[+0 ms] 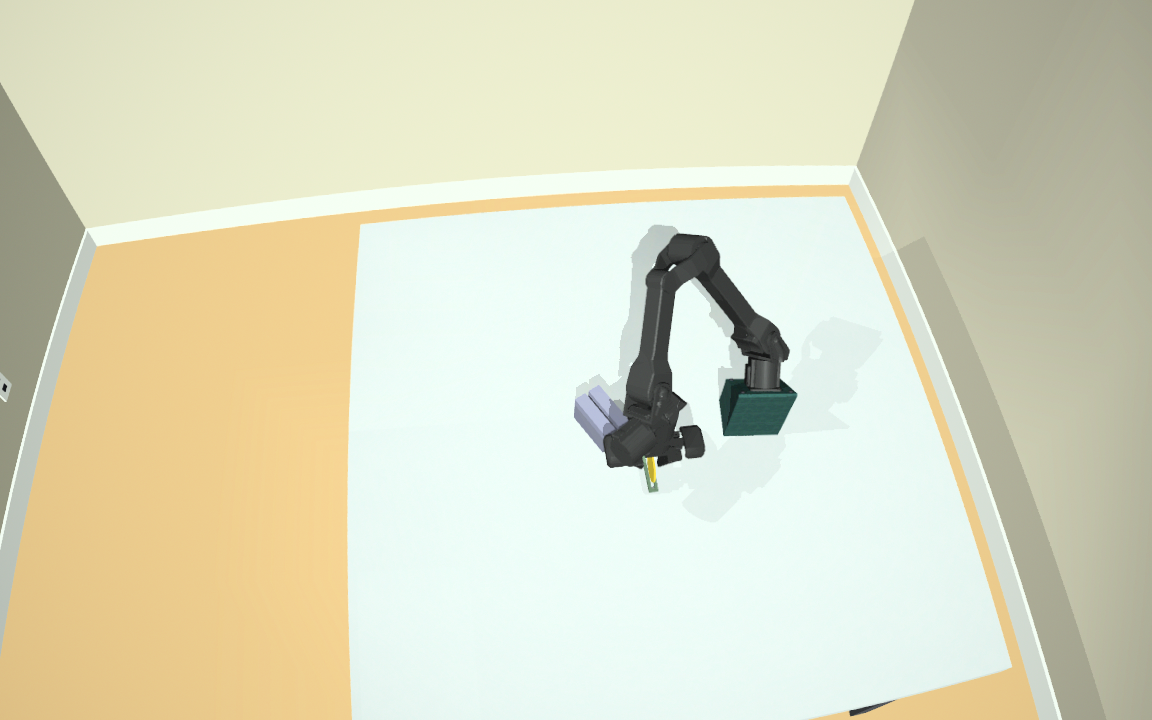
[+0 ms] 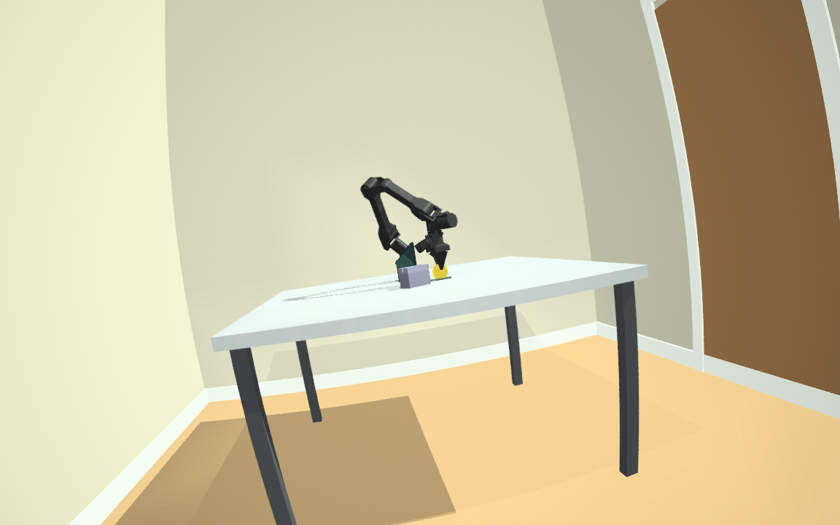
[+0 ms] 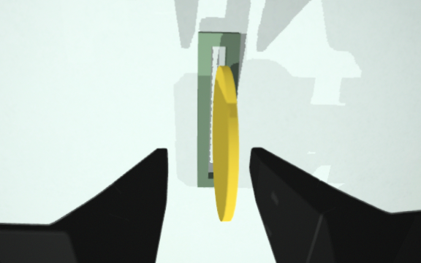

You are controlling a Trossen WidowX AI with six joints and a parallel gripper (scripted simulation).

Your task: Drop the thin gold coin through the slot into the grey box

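The gold coin is 1 cm behind my gripper tip and 1 cm below it.
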